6 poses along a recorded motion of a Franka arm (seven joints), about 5 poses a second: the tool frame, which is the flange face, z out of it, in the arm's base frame.
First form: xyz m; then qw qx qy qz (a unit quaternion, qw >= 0).
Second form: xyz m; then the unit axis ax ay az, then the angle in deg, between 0 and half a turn. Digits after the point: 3 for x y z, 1 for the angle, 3 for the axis.
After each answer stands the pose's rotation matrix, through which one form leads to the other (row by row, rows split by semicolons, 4 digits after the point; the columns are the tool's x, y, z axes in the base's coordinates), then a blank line. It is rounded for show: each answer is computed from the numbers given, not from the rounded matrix.
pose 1, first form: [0.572 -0.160 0.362 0.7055 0.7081 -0.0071 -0.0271]
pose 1, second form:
[0.572 -0.160 0.362 0.999 -0.010 -0.038 90.3]
0.9984 0.0282 -0.0484; -0.0483 -0.0044 -0.9988; -0.0284 0.9996 -0.0030

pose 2, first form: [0.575 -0.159 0.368 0.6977 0.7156 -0.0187 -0.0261]
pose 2, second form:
[0.575 -0.159 0.368 0.999 -0.026 -0.036 91.5]
0.9979 0.0097 -0.0635; -0.0632 -0.0256 -0.9977; -0.0113 0.9996 -0.0250

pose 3, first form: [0.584 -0.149 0.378 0.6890 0.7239 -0.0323 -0.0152]
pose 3, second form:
[0.584 -0.149 0.378 0.999 -0.045 -0.021 92.9]
0.9975 -0.0258 -0.0665; -0.0677 -0.0485 -0.9965; 0.0225 0.9985 -0.0501

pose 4, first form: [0.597 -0.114 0.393 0.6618 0.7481 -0.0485 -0.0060]
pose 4, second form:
[0.597 -0.114 0.393 0.998 -0.065 -0.008 97.1]
0.9952 -0.0646 -0.0732; -0.0805 -0.1194 -0.9896; 0.0552 0.9907 -0.1240

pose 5, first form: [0.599 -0.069 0.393 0.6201 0.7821 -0.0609 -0.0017]
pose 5, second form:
[0.599 -0.069 0.393 0.997 -0.078 -0.002 103.3]
0.9926 -0.0932 -0.0782; -0.0974 -0.2235 -0.9698; 0.0729 0.9702 -0.2309

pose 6, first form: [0.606 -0.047 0.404 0.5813 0.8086 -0.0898 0.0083]
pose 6, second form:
[0.606 -0.047 0.404 0.994 -0.110 0.010 108.9]
0.9837 -0.1549 -0.0910; -0.1356 -0.3080 -0.9417; 0.1178 0.9387 -0.3240

